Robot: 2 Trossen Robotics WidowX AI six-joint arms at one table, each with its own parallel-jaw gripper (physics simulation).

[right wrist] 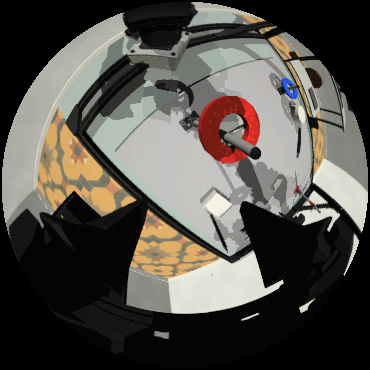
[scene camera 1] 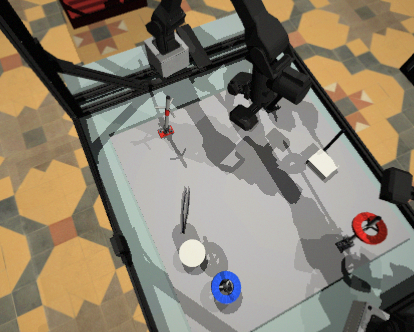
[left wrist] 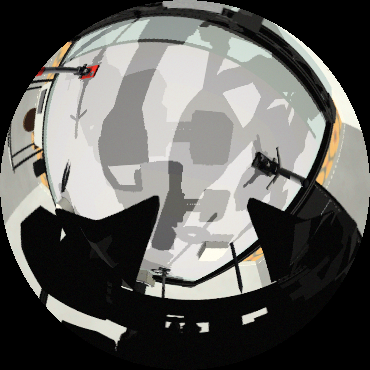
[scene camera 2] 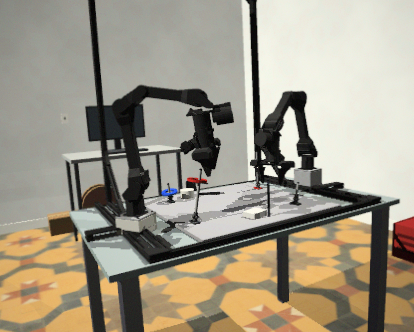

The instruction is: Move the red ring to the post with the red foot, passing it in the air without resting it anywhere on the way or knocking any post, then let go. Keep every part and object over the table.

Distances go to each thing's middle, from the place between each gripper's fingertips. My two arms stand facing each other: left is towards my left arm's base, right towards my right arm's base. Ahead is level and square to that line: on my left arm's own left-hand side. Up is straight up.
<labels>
Now: left hand 38 cm to the left of the red ring (right wrist: 212, 114) and 8 cm below it.
My right hand is 7 cm past the red ring, 1 cm to the left of it and 3 cm above it.
</labels>
